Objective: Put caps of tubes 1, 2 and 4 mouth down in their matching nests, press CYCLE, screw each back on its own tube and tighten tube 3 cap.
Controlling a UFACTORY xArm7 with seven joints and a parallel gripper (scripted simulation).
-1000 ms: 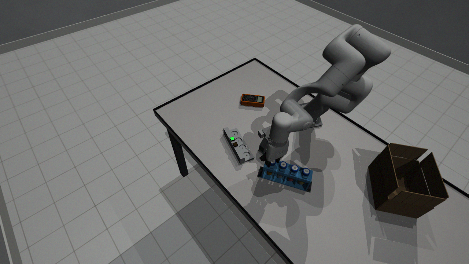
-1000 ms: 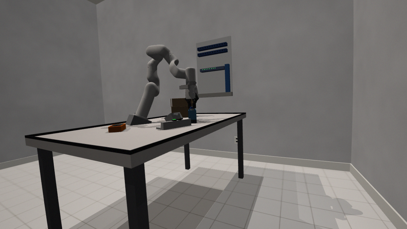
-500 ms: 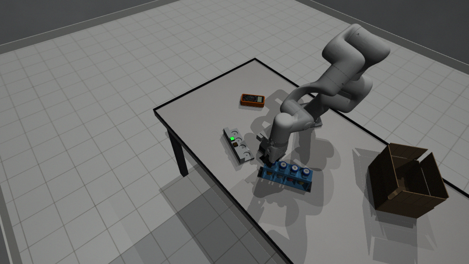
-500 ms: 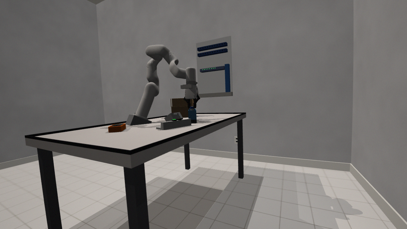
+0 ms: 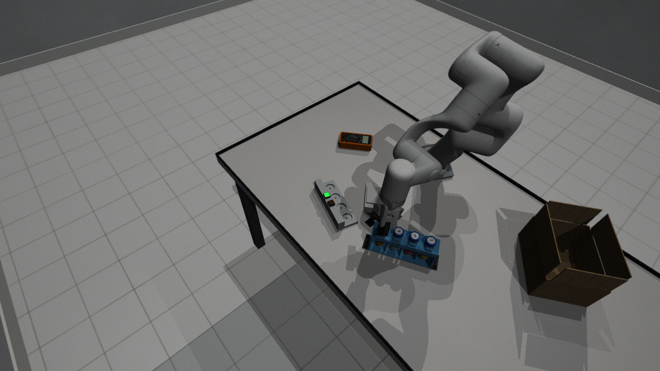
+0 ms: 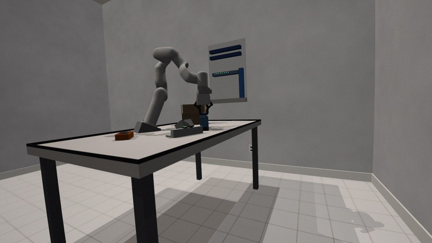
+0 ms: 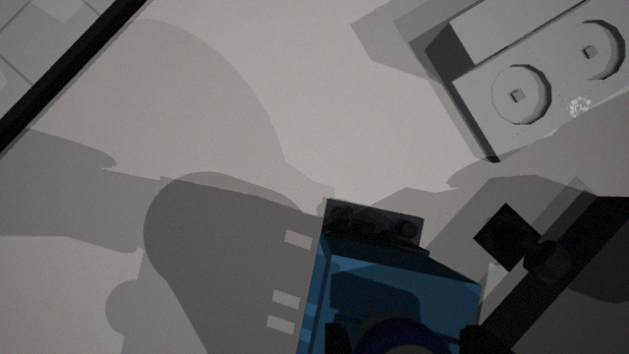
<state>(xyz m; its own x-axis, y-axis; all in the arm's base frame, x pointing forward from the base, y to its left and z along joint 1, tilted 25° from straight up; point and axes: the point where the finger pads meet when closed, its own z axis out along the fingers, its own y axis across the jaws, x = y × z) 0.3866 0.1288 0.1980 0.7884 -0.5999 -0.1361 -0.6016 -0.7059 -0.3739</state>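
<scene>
The cap 4 is 1 cm below my hand. The rest, counted from my hand: cap 3: 4 cm to the left, 3 cm behind, 2 cm below; cap 2: 8 cm to the left, 7 cm behind, 2 cm below; cap 1: 12 cm to the left, 10 cm behind, 2 cm below.
</scene>
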